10 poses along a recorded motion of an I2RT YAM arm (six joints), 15 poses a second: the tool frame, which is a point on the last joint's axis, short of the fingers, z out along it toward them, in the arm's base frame.
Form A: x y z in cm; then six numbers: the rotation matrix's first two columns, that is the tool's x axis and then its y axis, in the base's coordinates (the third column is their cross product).
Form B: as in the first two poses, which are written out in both.
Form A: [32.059, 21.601, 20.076, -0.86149, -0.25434, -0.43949, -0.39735, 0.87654, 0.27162]
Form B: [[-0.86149, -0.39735, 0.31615], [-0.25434, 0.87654, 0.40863], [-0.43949, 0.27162, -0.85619]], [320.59, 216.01, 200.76]
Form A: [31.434, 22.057, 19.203, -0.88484, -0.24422, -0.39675, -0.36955, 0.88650, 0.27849]
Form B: [[-0.88484, -0.36955, 0.28371], [-0.24422, 0.88650, 0.39304], [-0.39675, 0.27849, -0.87466]], [314.34, 220.57, 192.03]
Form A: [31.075, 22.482, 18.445, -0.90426, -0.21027, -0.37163, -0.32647, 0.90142, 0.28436]
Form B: [[-0.90426, -0.32647, 0.27520], [-0.21027, 0.90142, 0.37846], [-0.37163, 0.28436, -0.88376]], [310.75, 224.82, 184.45]
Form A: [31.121, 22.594, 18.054, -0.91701, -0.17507, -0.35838, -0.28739, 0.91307, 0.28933]
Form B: [[-0.91701, -0.28739, 0.27657], [-0.17507, 0.91307, 0.36831], [-0.35838, 0.28933, -0.88761]], [311.21, 225.94, 180.54]
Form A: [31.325, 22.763, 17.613, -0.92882, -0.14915, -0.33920, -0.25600, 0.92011, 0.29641]
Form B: [[-0.92882, -0.25600, 0.26789], [-0.14915, 0.92011, 0.36215], [-0.33920, 0.29641, -0.89280]], [313.25, 227.63, 176.13]
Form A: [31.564, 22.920, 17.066, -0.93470, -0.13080, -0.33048, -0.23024, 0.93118, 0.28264]
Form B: [[-0.93470, -0.23024, 0.27077], [-0.13080, 0.93118, 0.34027], [-0.33048, 0.28264, -0.90049]], [315.64, 229.20, 170.66]
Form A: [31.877, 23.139, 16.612, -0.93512, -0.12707, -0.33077, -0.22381, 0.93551, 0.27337]
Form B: [[-0.93512, -0.22381, 0.27470], [-0.12707, 0.93551, 0.32966], [-0.33077, 0.27337, -0.90325]], [318.77, 231.39, 166.12]
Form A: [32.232, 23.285, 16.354, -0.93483, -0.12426, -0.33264, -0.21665, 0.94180, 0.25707]
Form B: [[-0.93483, -0.21665, 0.28134], [-0.12426, 0.94180, 0.31238], [-0.33264, 0.25707, -0.90734]], [322.32, 232.85, 163.54]
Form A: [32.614, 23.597, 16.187, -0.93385, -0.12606, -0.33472, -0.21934, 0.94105, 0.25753]
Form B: [[-0.93385, -0.21934, 0.28252], [-0.12606, 0.94105, 0.31391], [-0.33472, 0.25753, -0.90645]], [326.14, 235.97, 161.87]
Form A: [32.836, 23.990, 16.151, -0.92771, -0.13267, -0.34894, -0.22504, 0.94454, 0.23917]
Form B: [[-0.92771, -0.22504, 0.29786], [-0.13267, 0.94454, 0.30041], [-0.34894, 0.23917, -0.90612]], [328.36, 239.90, 161.51]
